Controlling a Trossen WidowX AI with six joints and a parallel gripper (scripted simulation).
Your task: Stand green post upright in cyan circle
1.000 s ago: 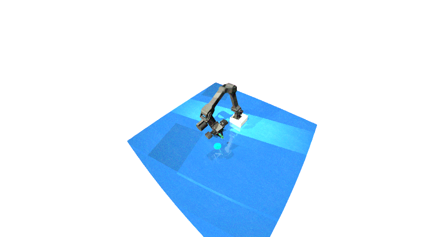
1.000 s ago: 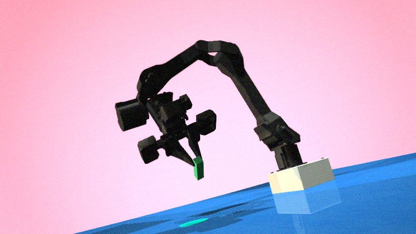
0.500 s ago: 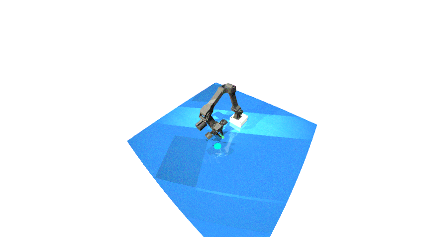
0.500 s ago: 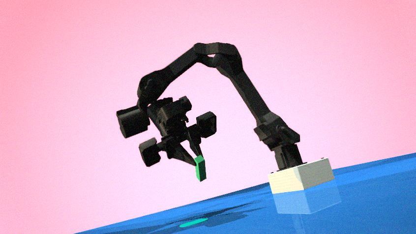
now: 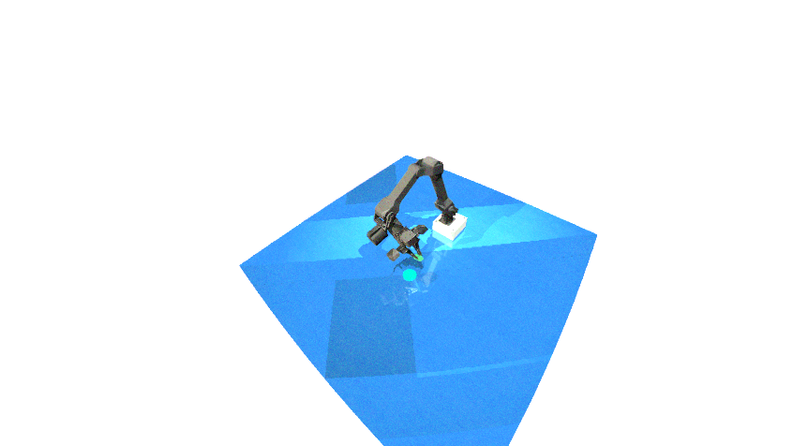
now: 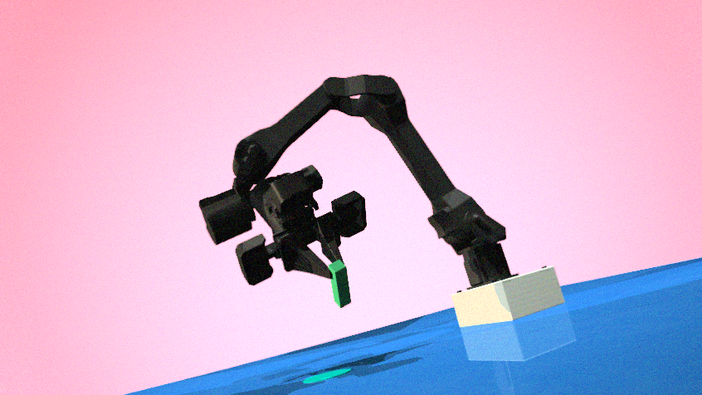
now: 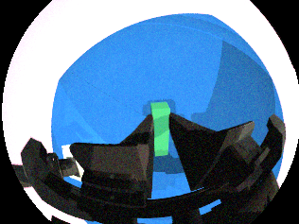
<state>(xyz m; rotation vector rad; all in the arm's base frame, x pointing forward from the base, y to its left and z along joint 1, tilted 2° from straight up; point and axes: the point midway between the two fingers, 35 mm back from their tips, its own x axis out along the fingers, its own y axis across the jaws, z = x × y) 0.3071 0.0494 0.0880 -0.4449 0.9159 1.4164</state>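
Now: gripper tip 3 cm short of the cyan circle, 3 cm to the left of it and 12 cm above it. Also, from my gripper tip: green post 1 cm behind, 1 cm to the right, 1 cm below.
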